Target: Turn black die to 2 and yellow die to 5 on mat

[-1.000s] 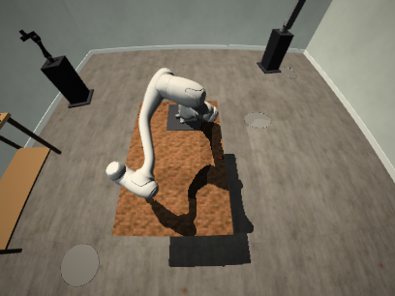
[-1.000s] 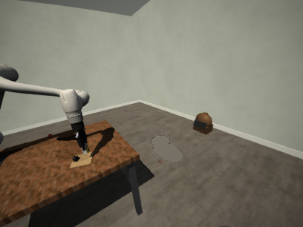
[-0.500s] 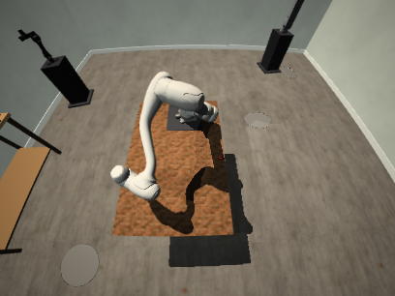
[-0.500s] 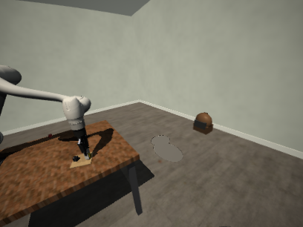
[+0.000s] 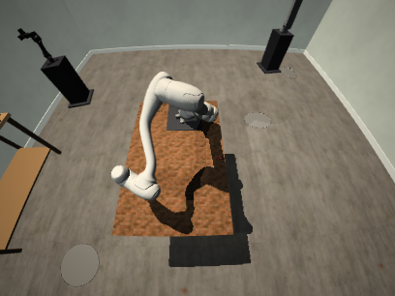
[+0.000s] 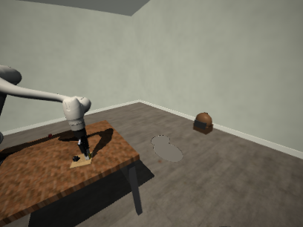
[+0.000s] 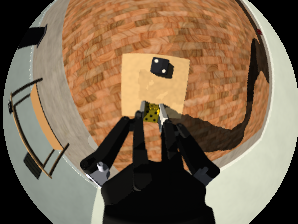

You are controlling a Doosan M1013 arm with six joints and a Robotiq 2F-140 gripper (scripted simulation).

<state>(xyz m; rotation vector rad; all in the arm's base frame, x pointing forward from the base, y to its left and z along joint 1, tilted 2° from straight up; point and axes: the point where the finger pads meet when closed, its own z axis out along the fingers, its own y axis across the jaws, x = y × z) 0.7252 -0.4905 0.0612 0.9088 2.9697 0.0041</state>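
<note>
My hand is 2 cm above the yellow die. Round my hand: black die (7 cm behind, 5 cm to the left, 2 cm below); then tan mat (4 cm behind, 3 cm to the left, 4 cm below); then red die (17 cm behind, 69 cm to the left, 3 cm below).
</note>
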